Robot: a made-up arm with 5 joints. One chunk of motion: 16 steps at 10 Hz.
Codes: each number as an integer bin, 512 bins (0 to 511) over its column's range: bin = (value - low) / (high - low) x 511, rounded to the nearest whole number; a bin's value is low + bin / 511 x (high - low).
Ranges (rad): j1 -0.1..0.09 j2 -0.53..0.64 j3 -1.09..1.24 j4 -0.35..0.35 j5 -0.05..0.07
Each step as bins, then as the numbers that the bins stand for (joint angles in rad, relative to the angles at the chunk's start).
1 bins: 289 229 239 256 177
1 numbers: 0.0075 -0.0057 -0.0002 0.0007 -0.0084
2 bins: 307 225 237 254 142
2 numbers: 0.0141 -0.0148 -0.0094 -0.0021 -0.0167
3 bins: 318 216 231 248 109
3 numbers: 0.0182 -0.0354 -0.0367 -0.0103 -0.0244
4 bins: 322 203 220 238 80
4 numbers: 0.0197 -0.0652 -0.0869 -0.0240 -0.0312
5 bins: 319 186 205 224 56
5 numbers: 0.0186 -0.1041 -0.1553 -0.0432 -0.0368
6 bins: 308 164 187 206 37
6 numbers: 0.0145 -0.1545 -0.2373 -0.0678 -0.0413
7 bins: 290 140 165 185 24
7 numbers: 0.0078 -0.2095 -0.3377 -0.0966 -0.0444
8 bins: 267 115 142 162 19
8 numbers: -0.0007 -0.2667 -0.4425 -0.1281 -0.0455
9 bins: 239 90 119 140 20
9 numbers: -0.0111 -0.3239 -0.5474 -0.1582 -0.0453
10 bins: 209 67 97 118 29
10 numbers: -0.0223 -0.3766 -0.6477 -0.1884 -0.0432
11 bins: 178 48 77 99 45
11 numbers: -0.0338 -0.4201 -0.7389 -0.2144 -0.0394
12 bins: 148 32 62 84 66
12 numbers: -0.0450 -0.4567 -0.8073 -0.2349 -0.0345
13 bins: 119 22 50 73 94
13 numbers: -0.0558 -0.4796 -0.8620 -0.2500 -0.0279
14 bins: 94 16 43 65 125
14 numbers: -0.0650 -0.4934 -0.8939 -0.2610 -0.0206
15 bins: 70 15 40 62 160
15 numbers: -0.0740 -0.4957 -0.9076 -0.2651 -0.0124
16 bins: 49 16 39 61 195
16 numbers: -0.0818 -0.4934 -0.9122 -0.2664 -0.0042
